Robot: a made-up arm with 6 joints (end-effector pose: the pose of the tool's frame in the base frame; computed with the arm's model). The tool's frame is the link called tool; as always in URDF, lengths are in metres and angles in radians.
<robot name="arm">
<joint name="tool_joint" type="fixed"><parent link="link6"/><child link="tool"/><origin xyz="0 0 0" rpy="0 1.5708 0"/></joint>
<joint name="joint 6" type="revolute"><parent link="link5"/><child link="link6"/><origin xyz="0 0 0.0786" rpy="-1.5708 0 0"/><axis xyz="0 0 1"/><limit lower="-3.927" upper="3.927" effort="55" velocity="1.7"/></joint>
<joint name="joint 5" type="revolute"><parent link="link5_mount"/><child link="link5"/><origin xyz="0 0 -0.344" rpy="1.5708 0 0"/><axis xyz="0 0 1"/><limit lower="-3.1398" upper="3.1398" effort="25" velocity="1.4"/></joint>
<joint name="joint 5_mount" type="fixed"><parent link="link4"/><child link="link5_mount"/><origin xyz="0 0 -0.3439"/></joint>
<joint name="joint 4" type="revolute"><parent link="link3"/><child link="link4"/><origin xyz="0 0 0" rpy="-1.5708 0 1.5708"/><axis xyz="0 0 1"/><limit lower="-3.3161" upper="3.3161" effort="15" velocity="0.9"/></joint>
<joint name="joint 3" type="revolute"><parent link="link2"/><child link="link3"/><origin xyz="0 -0.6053 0" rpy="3.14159 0 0"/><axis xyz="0 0 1"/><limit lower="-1.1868" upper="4.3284" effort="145" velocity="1.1"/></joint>
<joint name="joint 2" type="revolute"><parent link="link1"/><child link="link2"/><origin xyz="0 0 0" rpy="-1.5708 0 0"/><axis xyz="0 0 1"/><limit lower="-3.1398" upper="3.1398" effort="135" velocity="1.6"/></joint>
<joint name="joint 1" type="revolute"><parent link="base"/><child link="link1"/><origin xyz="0 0 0.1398"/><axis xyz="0 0 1"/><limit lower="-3.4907" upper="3.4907" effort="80" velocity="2.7"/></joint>
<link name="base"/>
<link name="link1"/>
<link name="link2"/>
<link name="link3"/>
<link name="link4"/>
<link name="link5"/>
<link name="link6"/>
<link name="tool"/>
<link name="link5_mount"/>
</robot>
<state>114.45 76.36 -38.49 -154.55 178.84 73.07</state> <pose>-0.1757 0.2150 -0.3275 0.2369 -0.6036 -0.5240 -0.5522</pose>
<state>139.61 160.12 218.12 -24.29 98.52 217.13</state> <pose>-0.4089 0.4419 0.1368 0.8725 -0.4376 -0.1069 -0.1891</pose>
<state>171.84 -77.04 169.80 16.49 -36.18 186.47</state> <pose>0.8421 -0.0446 -0.3657 0.9545 -0.1245 0.2644 0.0591</pose>
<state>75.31 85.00 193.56 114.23 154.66 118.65</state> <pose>0.0490 0.3139 0.8219 0.5610 -0.2327 0.4392 0.6620</pose>
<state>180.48 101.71 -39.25 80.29 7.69 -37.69</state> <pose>-0.1073 0.0124 -0.4765 0.3622 0.8643 0.0706 -0.3417</pose>
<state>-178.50 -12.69 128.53 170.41 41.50 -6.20</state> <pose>0.6792 -0.0597 1.1510 0.7557 0.1330 -0.6399 0.0427</pose>
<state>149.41 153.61 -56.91 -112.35 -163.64 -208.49</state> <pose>0.2315 -0.1716 0.0095 0.3016 -0.1020 0.7774 0.5425</pose>
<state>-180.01 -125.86 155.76 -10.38 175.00 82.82</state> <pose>0.3659 0.0773 -0.8914 0.5464 0.5097 -0.4787 0.4610</pose>
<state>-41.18 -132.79 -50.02 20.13 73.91 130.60</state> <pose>-0.3380 0.1976 0.4144 0.3804 0.3748 0.2765 0.7990</pose>
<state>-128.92 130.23 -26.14 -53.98 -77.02 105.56</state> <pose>0.0856 0.1797 -0.4686 0.4294 0.8712 -0.1712 0.1653</pose>
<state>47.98 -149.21 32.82 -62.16 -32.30 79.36</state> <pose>-0.6420 -0.7673 -0.3351 0.1286 0.1492 -0.9748 -0.1050</pose>
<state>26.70 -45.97 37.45 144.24 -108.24 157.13</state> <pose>-0.3878 -0.1236 1.2491 0.1784 -0.4846 0.8522 -0.0841</pose>
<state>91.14 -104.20 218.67 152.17 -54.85 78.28</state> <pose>-0.0692 -0.0176 -0.3947 0.3282 0.7577 0.4465 0.3445</pose>
